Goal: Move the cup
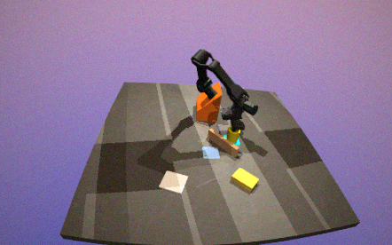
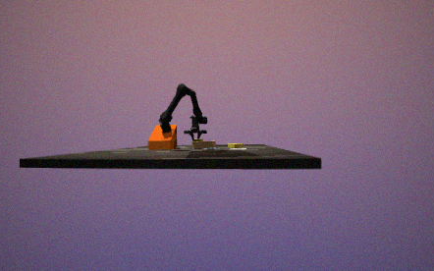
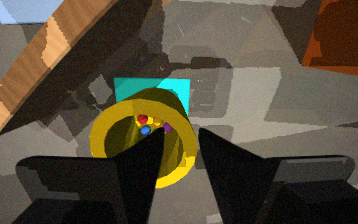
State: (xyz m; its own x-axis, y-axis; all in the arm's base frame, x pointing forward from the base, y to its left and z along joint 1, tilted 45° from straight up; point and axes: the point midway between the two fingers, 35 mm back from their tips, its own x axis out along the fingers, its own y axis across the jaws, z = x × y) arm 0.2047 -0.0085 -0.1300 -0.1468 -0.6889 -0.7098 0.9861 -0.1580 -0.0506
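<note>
The yellow cup lies 2 cm ahead of my gripper tip and 1 cm below it. The rest, counted from my gripper tip: cyan pad: 3 cm ahead, 5 cm below; then blue pad: 13 cm ahead, 14 cm to the right, 5 cm below; then wooden plank: 8 cm ahead, 7 cm to the right, 3 cm below.
</note>
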